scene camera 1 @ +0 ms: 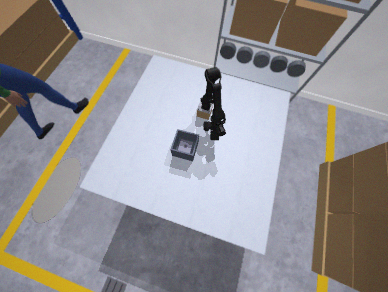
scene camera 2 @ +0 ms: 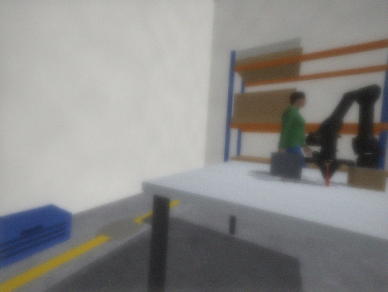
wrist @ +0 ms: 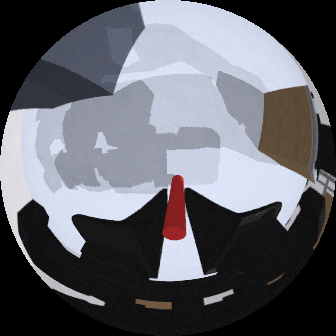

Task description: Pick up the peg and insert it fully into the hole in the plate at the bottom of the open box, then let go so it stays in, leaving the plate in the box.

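Frame: origin at the arm's base, x ahead, y left, z up, level; centimetres.
Seen in the pictures: gripper, fingertip midpoint: (scene camera 1: 213,132) (scene camera 2: 326,179) (wrist: 175,192); arm's base, origin of the base link: (scene camera 1: 206,106) (scene camera 2: 366,167).
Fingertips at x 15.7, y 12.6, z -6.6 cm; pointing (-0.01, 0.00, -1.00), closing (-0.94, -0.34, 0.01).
Offsets run from my fingertips to a thing's top centre. Level surfaces: height alone.
The red peg {dz +4.8, dx -0.1, dy +0.2 cm} (scene camera 2: 327,176) (wrist: 175,210) stands upright on the table between the fingers of my gripper (scene camera 1: 215,134) (scene camera 2: 326,171) (wrist: 175,192), which is shut on it. The peg's top sticks up between the fingers in the wrist view. In scene camera 1 the arm hides the peg. The dark grey open box {dz +10.5, dx +19.2, dy -14.8 cm} (scene camera 1: 183,157) (scene camera 2: 285,165) (wrist: 95,50) stands apart from the gripper, to its left in scene camera 1. The plate {dz +2.8, dx +19.2, dy -14.8 cm} (scene camera 1: 182,148) lies at the bottom of the box, with a small dark hole near its middle.
A brown block (scene camera 1: 203,114) (scene camera 2: 366,179) (wrist: 286,131) stands near the arm's base. The white table {dz -3.3 cm} (scene camera 1: 240,210) (scene camera 2: 215,195) bears everything. A person (scene camera 1: 30,85) (scene camera 2: 292,125) is beyond the table. An orange and blue shelf rack (scene camera 2: 232,100) stands behind.
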